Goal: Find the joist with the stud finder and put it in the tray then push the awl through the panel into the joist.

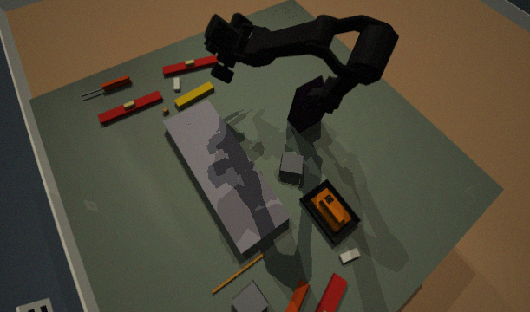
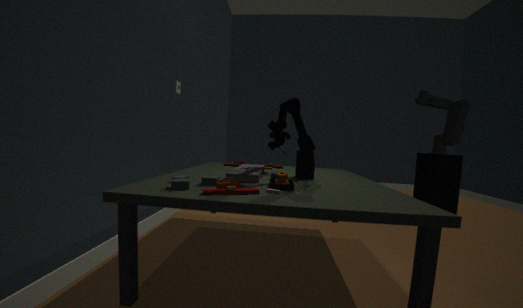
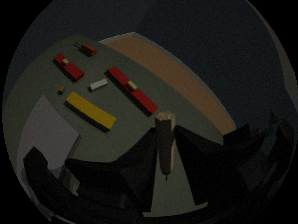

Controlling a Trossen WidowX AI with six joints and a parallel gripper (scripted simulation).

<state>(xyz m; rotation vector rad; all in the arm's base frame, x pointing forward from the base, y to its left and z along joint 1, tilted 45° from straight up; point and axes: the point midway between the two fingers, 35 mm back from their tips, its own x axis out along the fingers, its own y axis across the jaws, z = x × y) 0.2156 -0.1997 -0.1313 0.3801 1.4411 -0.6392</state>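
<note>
Right now the pale-handled pointed tool is 40 mm behind my gripper tip, 20 mm to the left of it and 30 mm below it. From my gripper tip the other things lie so: yellow bar: 140 mm ahead, 20 mm to the right, 180 mm below; then orange stud finder: 90 mm behind, 590 mm to the left, 140 mm below; then dark tray: 90 mm behind, 600 mm to the left, 180 mm below.
</note>
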